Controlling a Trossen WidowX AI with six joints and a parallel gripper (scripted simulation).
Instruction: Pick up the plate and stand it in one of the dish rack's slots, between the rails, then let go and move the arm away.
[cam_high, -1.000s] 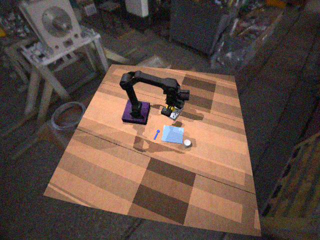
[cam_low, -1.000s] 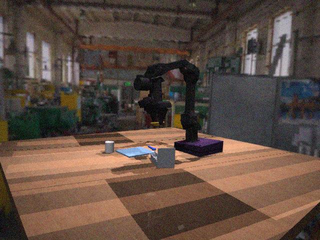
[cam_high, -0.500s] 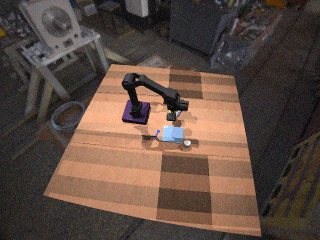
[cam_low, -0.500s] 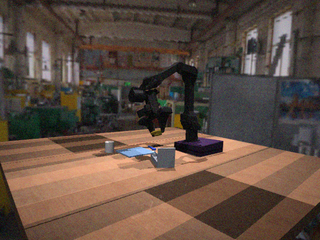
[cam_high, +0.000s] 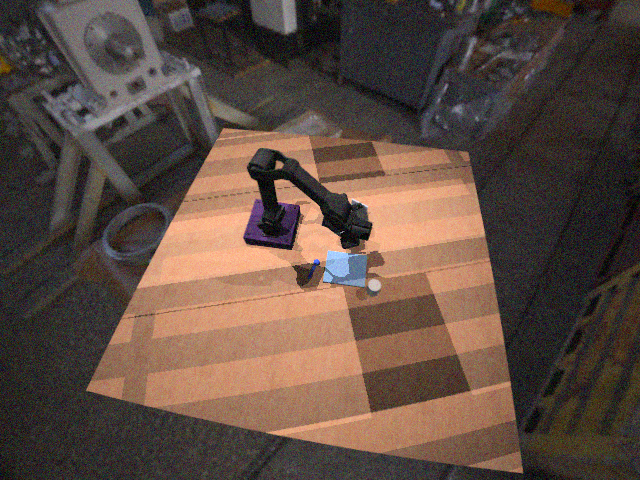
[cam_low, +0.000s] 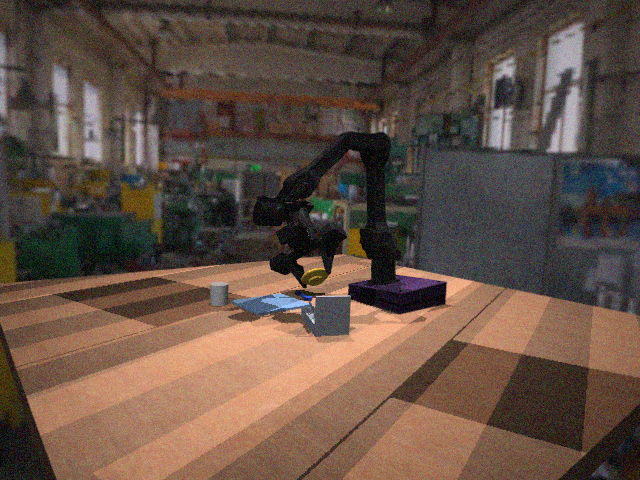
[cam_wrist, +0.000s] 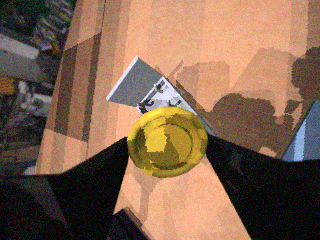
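My gripper tip is now 70 mm above the grey dish rack, 40 mm to the right of it and 10 mm short of it. The rest, counted from my gripper tip: yellow plate: 10 mm to the right, 10 mm above; then blue spoon: 170 mm to the right, 110 mm behind, 90 mm below; then light blue mat: 160 mm to the right, 90 mm below, 10 mm ahead.
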